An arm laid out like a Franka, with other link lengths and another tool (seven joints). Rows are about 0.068 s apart.
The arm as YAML. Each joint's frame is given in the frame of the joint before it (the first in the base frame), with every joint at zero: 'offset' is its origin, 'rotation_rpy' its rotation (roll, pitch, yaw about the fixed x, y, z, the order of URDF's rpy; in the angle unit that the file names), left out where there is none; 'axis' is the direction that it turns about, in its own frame. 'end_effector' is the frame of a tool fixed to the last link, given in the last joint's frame.
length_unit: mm
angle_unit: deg
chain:
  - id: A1
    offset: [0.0, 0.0, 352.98]
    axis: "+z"
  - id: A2
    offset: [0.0, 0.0, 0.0]
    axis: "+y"
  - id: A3
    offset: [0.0, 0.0, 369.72]
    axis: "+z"
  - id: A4
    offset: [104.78, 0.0, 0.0]
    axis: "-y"
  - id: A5
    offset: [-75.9, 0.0, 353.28]
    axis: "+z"
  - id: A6
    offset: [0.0, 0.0, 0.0]
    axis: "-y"
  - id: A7
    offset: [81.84, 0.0, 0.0]
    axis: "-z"
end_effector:
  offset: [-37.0, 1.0, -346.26]
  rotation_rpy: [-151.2, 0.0, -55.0]
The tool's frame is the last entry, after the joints.
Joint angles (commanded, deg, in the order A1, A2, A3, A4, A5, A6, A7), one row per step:
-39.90 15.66 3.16 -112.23 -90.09 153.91 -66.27
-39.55 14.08 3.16 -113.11 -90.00 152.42 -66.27
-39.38 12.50 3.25 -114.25 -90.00 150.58 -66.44
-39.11 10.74 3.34 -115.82 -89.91 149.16 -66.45
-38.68 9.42 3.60 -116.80 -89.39 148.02 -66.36
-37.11 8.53 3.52 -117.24 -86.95 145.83 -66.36
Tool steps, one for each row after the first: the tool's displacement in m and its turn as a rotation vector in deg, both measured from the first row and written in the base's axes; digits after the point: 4 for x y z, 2 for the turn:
-0.0075 0.0008 0.0143 -1.15 0.00 -0.87
-0.0188 0.0005 0.0263 -2.39 0.50 -1.98
-0.0296 0.0045 0.0354 -3.19 0.87 -2.78
-0.0340 0.0108 0.0434 -3.58 0.71 -3.37
-0.0362 0.0202 0.0487 -3.23 0.14 -5.09

